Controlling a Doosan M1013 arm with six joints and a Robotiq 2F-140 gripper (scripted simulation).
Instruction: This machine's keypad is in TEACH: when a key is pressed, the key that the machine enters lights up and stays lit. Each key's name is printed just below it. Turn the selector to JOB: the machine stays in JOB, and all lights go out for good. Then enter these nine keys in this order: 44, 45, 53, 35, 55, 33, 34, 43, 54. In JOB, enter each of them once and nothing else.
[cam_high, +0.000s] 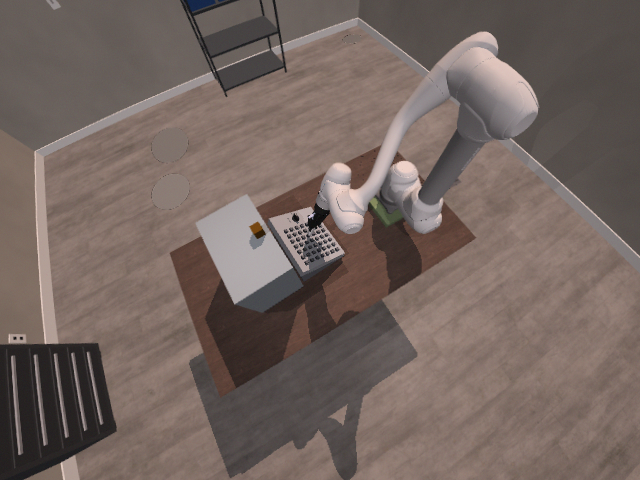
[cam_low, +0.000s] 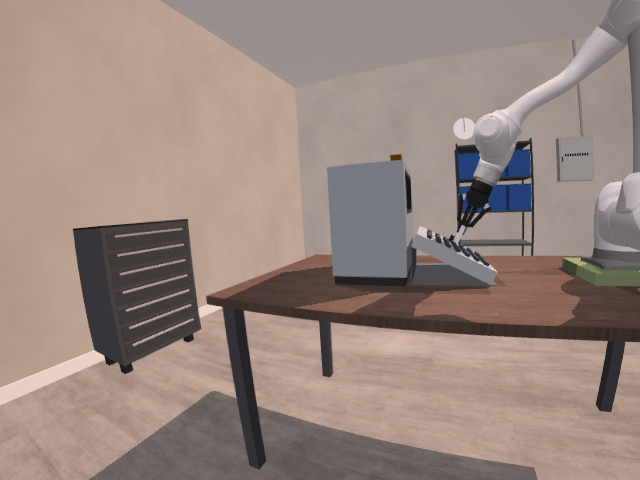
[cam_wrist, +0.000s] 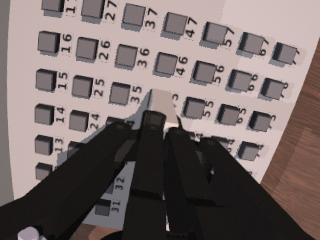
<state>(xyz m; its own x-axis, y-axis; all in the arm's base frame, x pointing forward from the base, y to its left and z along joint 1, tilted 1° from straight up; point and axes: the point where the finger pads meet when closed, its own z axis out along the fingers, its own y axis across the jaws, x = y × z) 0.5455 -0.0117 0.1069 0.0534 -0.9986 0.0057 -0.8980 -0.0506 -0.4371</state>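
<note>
Right now the key 44 is 40 mm to the left of my hand, 40 mm below it and 20 mm ahead of it. From my hand the other things lie so: black selector knob: 130 mm to the right, 30 mm below, 30 mm ahead; sloped keypad: 80 mm below, 40 mm ahead, 10 mm to the right.
</note>
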